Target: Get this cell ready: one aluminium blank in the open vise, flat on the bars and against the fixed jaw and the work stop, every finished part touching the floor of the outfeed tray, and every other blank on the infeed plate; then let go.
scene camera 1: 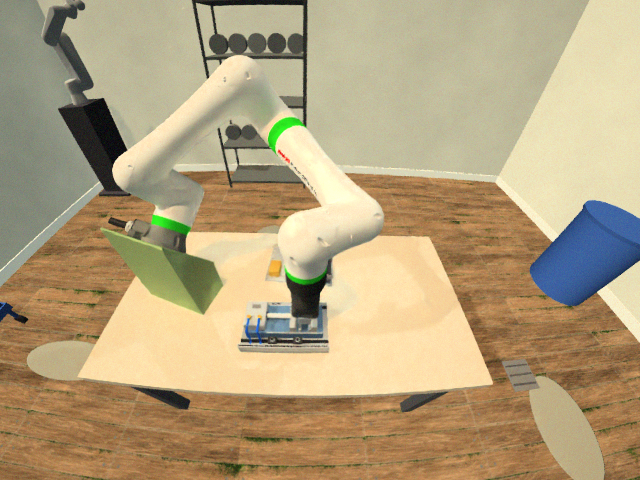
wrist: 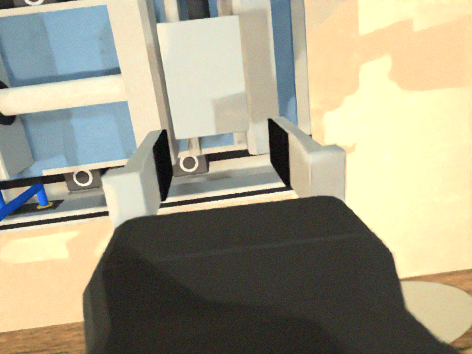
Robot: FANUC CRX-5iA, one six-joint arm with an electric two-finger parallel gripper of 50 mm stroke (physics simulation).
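Frame: origin at the arm's base, x back, y right, z up, level; centimetres.
Seen in the pictures: gripper, fingertip midpoint: (scene camera 1: pixel 305 313) (wrist: pixel 219 146); arm's base, link origin: (scene camera 1: pixel 163 246).
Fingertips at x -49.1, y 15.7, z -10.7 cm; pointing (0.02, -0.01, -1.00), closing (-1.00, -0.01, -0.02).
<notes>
Pixels of each thing's middle, then the offset from my fingertips to it. "pt": a spot on its surface instead.
- vise, body centre: (wrist: pixel 111 94) (scene camera 1: pixel 285 321) dx +7.3, dy -2.1, dz -9.8 cm
- plain light-grey aluminium blank, body centre: (wrist: pixel 205 78) (scene camera 1: pixel 304 313) dx +0.4, dy -2.9, dz -5.0 cm
- dark post, surface spot: (wrist: pixel 197 7) pt dx +0.5, dy -6.7, dz -5.2 cm
- outfeed tray, surface spot: (scene camera 1: pixel 330 282) pt dx -9.1, dy -22.4, dz -14.3 cm
- orange block, body centre: (scene camera 1: pixel 275 268) dx +14.3, dy -27.1, dz -12.2 cm
- infeed plate, surface spot: (scene camera 1: pixel 270 279) pt dx +15.9, dy -22.6, dz -14.0 cm
My gripper (scene camera 1: pixel 303 322) (wrist: pixel 219 146) is open and empty, low over the right part of the vise (scene camera 1: pixel 279 325) (wrist: pixel 82 137). In the wrist view a plain light-grey aluminium blank (wrist: pixel 205 75) lies between the moving jaw (wrist: pixel 136 75) and the fixed jaw (wrist: pixel 258 75), ahead of my fingertips. It looks flat and close to the fixed jaw. A dark post (wrist: pixel 197 7) shows at its far end; contact there is unclear. Bar ends (wrist: pixel 194 145) show under its near edge. The outfeed tray (scene camera 1: pixel 330 282) is mostly hidden behind the gripper, its parts unclear.
An orange block (scene camera 1: pixel 275 268) is on the infeed plate (scene camera 1: pixel 270 279), partly hidden by the arm, behind the vise. Blue hoses (scene camera 1: pixel 248 330) (wrist: pixel 22 201) are at the vise's left. A green panel (scene camera 1: pixel 170 273) stands at the table's left, by the arm base.
</notes>
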